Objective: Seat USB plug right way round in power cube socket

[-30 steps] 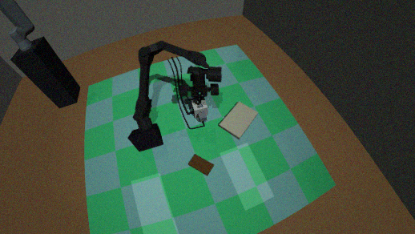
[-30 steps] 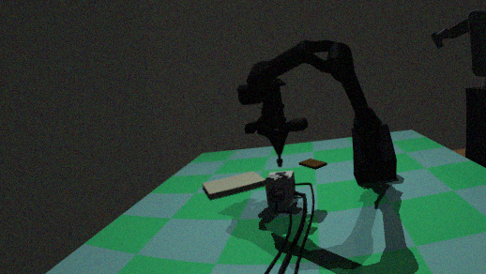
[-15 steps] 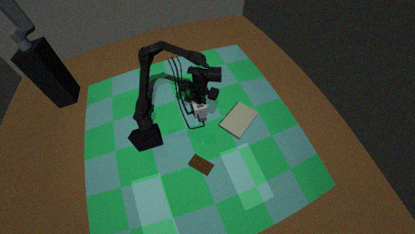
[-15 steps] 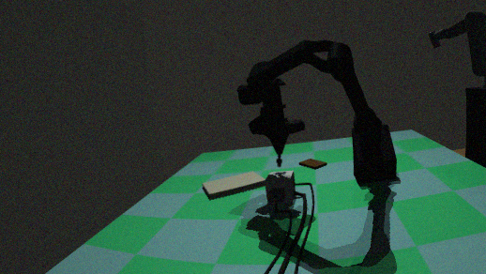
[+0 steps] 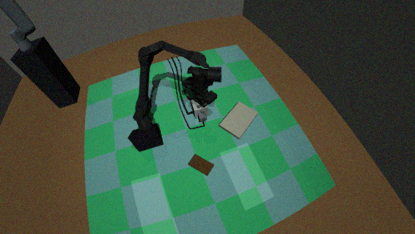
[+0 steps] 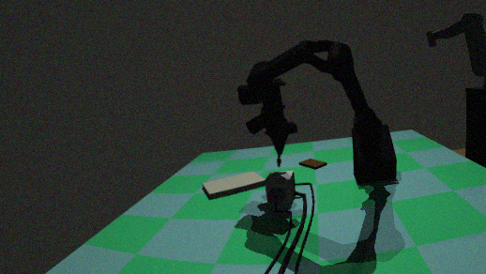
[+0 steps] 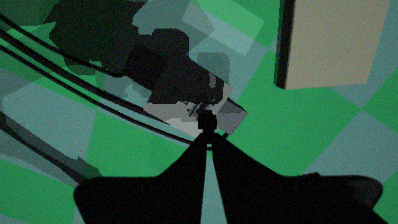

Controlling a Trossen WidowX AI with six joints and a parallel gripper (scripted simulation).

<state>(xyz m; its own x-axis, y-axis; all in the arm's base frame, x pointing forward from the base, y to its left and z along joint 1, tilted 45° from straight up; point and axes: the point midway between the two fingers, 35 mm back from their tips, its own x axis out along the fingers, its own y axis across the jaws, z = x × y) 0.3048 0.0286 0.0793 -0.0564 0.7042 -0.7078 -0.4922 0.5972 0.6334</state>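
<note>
Now: the USB plug 2 cm below my gripper tip. Round my gripper tip: small brown block (8 cm behind, 29 cm to the right, 13 cm below).
</note>
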